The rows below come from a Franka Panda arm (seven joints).
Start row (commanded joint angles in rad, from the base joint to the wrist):
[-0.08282 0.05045 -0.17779 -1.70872 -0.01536 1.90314 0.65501]
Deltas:
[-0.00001 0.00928 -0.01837 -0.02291 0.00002 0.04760 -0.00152]
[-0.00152 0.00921 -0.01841 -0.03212 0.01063 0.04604 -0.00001]
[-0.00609 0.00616 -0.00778 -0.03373 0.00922 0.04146 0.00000]
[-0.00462 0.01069 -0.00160 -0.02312 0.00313 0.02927 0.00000]
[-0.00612 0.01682 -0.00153 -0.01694 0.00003 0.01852 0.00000]
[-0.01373 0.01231 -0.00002 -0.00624 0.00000 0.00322 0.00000]
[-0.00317 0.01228 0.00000 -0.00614 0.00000 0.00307 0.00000]
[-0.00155 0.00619 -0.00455 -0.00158 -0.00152 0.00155 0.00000]
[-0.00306 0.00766 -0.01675 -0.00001 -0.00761 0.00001 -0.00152]
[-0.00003 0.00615 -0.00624 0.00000 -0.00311 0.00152 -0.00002]
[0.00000 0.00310 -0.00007 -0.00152 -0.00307 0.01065 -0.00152]
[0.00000 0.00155 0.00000 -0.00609 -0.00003 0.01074 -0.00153]
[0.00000 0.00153 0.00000 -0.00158 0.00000 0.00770 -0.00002]
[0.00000 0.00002 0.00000 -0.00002 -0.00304 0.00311 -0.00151]
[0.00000 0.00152 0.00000 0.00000 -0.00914 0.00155 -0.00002]
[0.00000 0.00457 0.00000 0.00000 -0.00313 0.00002 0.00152]
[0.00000 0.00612 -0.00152 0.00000 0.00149 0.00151 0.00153]
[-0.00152 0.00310 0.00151 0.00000 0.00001 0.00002 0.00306]
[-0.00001 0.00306 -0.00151 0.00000 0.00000 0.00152 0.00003]
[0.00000 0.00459 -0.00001 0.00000 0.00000 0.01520 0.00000]
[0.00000 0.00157 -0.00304 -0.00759 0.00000 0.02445 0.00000]
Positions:
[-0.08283 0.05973 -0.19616 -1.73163 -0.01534 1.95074 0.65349]
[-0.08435 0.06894 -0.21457 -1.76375 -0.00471 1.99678 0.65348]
[-0.09044 0.07510 -0.22235 -1.79748 0.00451 2.03824 0.65348]
[-0.09506 0.08579 -0.22395 -1.82060 0.00764 2.06751 0.65348]
[-0.10118 0.10261 -0.22548 -1.83754 0.00767 2.08603 0.65348]
[-0.11491 0.11492 -0.22550 -1.84378 0.00767 2.08925 0.65348]
[-0.11808 0.12720 -0.22550 -1.84992 0.00767 2.09232 0.65348]
[-0.11963 0.13339 -0.23005 -1.85150 0.00615 2.09387 0.65348]
[-0.12269 0.14105 -0.24680 -1.85151 -0.00146 2.09388 0.65196]
[-0.12272 0.14720 -0.25304 -1.85151 -0.00457 2.09540 0.65194]
[-0.12272 0.15030 -0.25311 -1.85303 -0.00764 2.10605 0.65042]
[-0.12272 0.15185 -0.25311 -1.85912 -0.00767 2.11679 0.64889]
[-0.12272 0.15338 -0.25311 -1.86070 -0.00767 2.12449 0.64887]
[-0.12272 0.15340 -0.25311 -1.86072 -0.01071 2.12760 0.64736]
[-0.12272 0.15492 -0.25311 -1.86072 -0.01985 2.12915 0.64734]
[-0.12272 0.15949 -0.25311 -1.86072 -0.02298 2.12917 0.64886]
[-0.12272 0.16561 -0.25463 -1.86072 -0.02149 2.13068 0.65039]
[-0.12424 0.16871 -0.25312 -1.86072 -0.02148 2.13070 0.65345]
[-0.12425 0.17177 -0.25463 -1.86072 -0.02148 2.13222 0.65348]
[-0.12425 0.17636 -0.25464 -1.86072 -0.02148 2.14742 0.65348]
[-0.12425 0.17793 -0.25768 -1.86831 -0.02148 2.17187 0.65348]

